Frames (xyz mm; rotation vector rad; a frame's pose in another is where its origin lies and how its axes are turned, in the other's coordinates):
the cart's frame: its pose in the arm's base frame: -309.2 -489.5 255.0 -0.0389 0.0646 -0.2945
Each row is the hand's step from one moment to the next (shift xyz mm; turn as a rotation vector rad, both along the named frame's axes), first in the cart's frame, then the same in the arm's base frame.
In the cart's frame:
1: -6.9 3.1 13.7 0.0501 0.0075 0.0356
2: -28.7 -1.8 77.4 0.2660 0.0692 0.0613
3: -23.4 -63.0 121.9 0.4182 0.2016 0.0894
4: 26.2 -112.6 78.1 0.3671 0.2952 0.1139
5: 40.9 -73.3 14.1 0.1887 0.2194 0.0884
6: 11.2 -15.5 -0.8 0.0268 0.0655 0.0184
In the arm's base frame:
1: -4.7 5.4 13.9 0.0525 -0.0064 0.0322
2: -22.6 8.9 78.9 0.2782 -0.0095 0.0424
3: -32.1 -49.9 125.9 0.4637 0.0736 0.0553
4: -2.1 -113.0 81.7 0.4437 0.1787 0.0782
5: 18.9 -81.6 15.2 0.2497 0.1574 0.0667
6: 6.2 -18.1 -0.7 0.0458 0.0554 0.0137

